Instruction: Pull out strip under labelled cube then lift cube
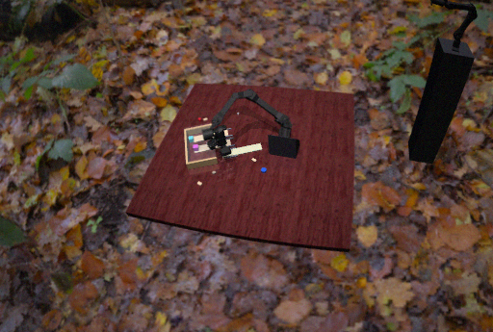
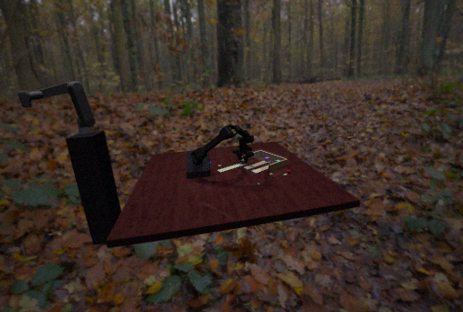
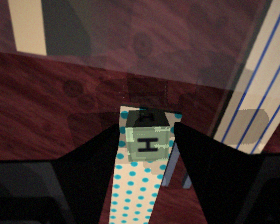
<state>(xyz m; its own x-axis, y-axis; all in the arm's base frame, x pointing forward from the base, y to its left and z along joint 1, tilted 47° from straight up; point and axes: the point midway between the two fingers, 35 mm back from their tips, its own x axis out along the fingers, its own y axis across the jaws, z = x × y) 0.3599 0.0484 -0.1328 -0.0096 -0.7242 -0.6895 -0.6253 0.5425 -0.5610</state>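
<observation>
The strip is 100 mm ahead of my gripper tip, 50 mm to the right of it and 10 mm below it.
</observation>
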